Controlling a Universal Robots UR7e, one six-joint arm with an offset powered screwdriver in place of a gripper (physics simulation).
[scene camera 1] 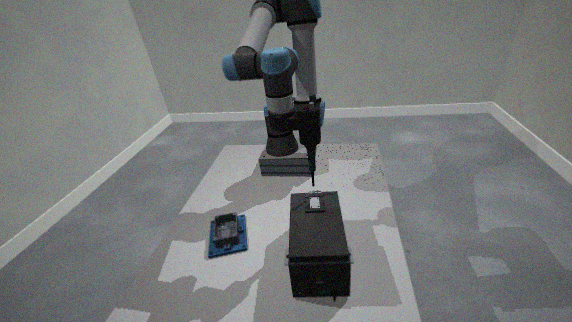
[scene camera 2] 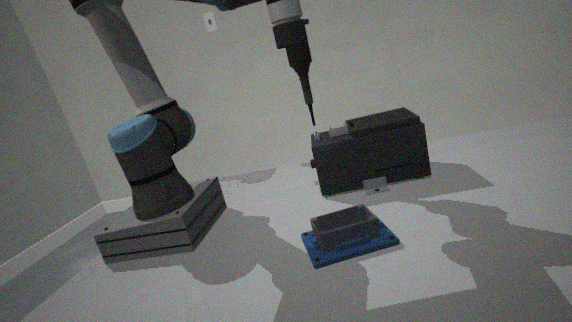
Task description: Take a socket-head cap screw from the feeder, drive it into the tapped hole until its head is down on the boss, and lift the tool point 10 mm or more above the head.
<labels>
same spot on black feeder cover: (scene camera 2: 398,118) = (scene camera 1: 298,242)
</labels>
